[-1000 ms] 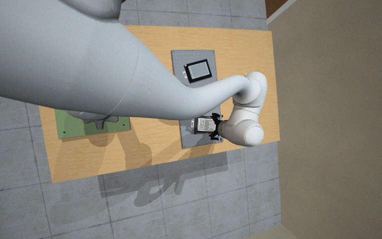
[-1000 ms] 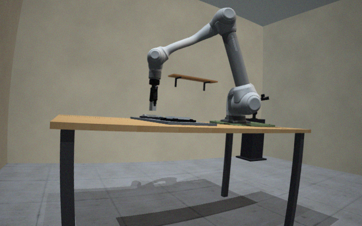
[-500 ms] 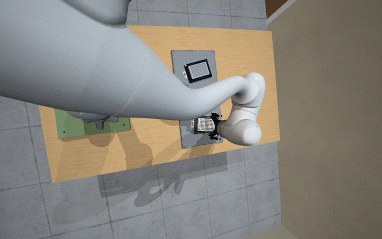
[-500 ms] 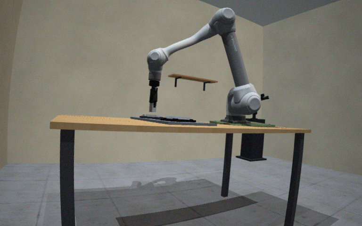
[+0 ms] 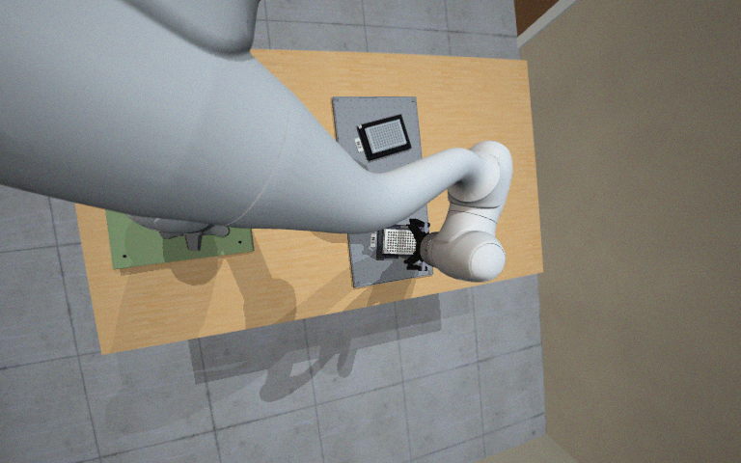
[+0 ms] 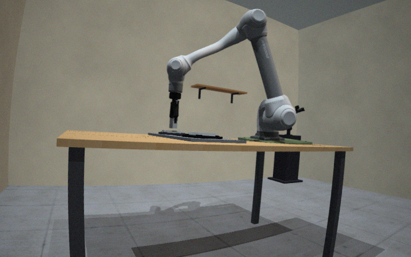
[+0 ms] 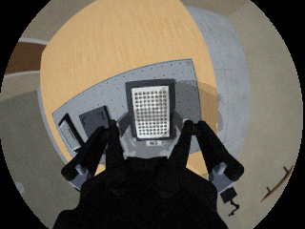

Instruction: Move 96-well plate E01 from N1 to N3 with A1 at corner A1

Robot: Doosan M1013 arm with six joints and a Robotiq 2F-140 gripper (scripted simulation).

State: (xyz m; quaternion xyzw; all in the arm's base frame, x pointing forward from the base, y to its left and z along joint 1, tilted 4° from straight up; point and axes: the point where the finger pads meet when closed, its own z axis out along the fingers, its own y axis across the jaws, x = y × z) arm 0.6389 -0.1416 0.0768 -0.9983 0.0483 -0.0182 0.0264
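Right now my hand is 40 mm above the 96-well plate. From my hand the other things lie so: label 100 mm behind, 60 mm below, 10 mm to the left; nest 180 mm to the left, 60 mm below, 40 mm behind.
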